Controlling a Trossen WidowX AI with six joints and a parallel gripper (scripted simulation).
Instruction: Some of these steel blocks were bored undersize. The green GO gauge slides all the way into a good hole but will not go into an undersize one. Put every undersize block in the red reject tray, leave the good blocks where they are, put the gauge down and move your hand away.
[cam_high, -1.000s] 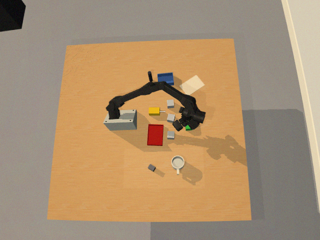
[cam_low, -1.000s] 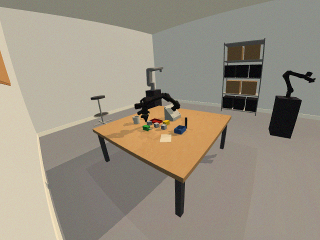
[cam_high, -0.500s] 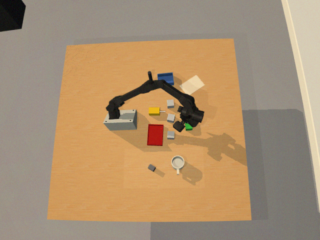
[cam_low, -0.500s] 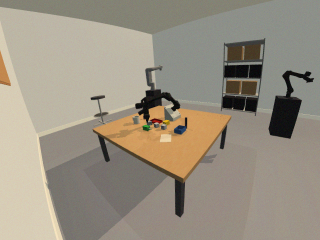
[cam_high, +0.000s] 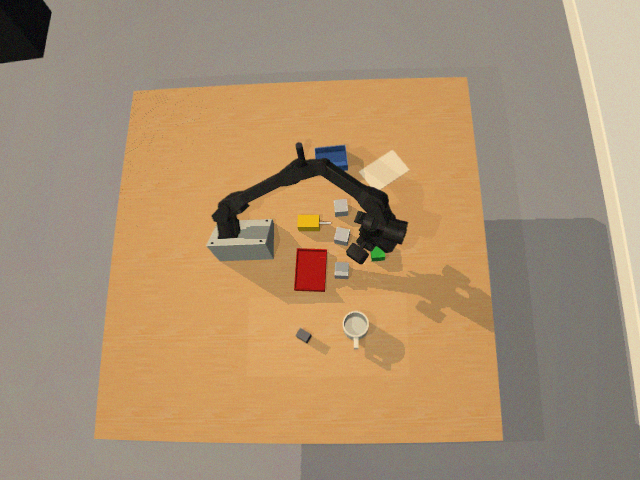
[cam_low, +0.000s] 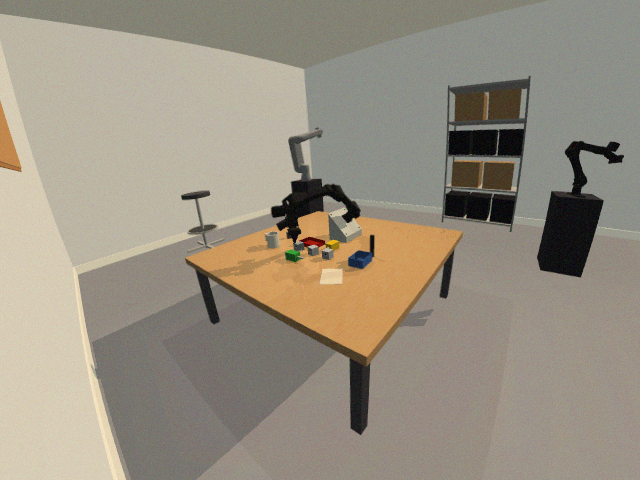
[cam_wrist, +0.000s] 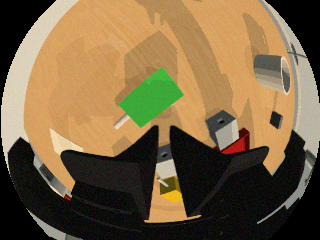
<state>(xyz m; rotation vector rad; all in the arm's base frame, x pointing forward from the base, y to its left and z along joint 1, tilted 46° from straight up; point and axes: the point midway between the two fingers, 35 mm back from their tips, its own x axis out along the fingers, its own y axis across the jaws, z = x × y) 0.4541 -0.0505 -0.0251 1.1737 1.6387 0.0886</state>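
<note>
My gripper tip is now 20 cm past the red reject tray, 5 cm to the left of it and 8 cm above it. Also, from my gripper tip: steel block: 10 cm behind, 7 cm to the right, 7 cm below; then yellow gauge: 17 cm behind, 11 cm to the left, 7 cm below; then green GO gauge: 2 cm ahead, 3 cm to the left, 7 cm below.
</note>
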